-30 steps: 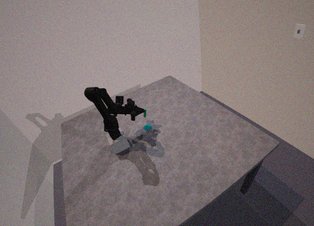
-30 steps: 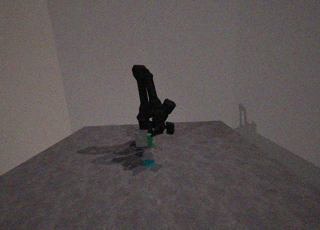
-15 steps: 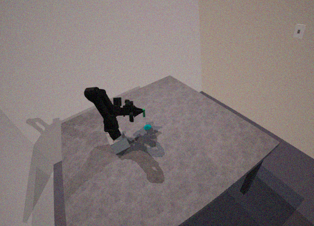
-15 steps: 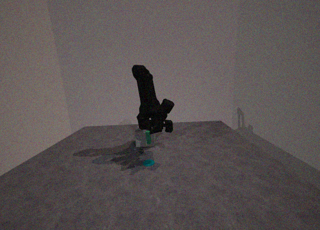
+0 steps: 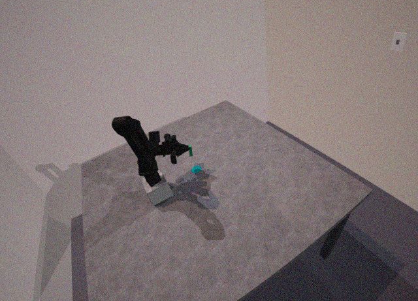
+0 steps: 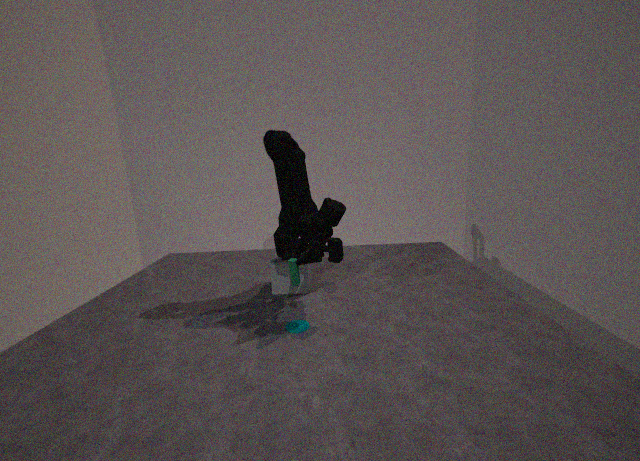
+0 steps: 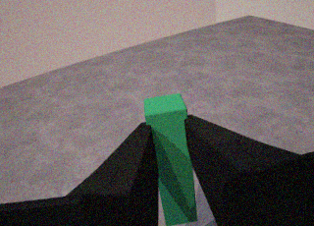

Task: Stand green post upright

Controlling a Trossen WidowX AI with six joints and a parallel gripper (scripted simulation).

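The cyan circle lies 17 cm below my gripper tip. Round my gripper tip: green post: 2 cm below.
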